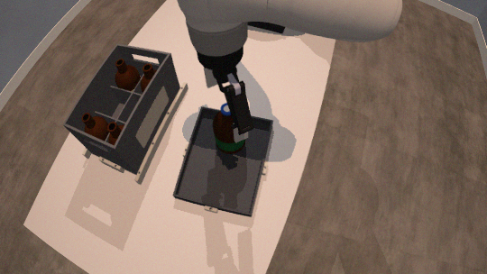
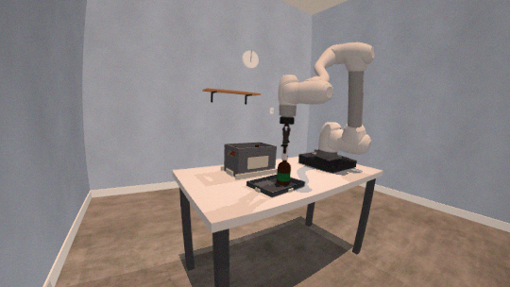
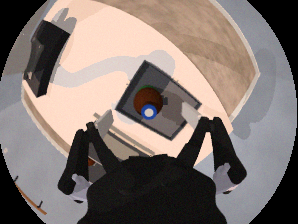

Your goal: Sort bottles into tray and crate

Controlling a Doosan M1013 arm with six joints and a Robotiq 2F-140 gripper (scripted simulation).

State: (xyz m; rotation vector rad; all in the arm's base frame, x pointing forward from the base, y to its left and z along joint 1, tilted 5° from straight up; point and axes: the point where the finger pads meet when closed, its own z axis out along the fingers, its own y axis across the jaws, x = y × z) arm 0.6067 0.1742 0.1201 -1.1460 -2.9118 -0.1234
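The bottle lies 8 cm below my hand. From my hand the other things lie so: dark tray: 15 cm below, 5 cm ahead, 1 cm to the left; then dark grey crate: 28 cm to the right, 8 cm below, 5 cm ahead.
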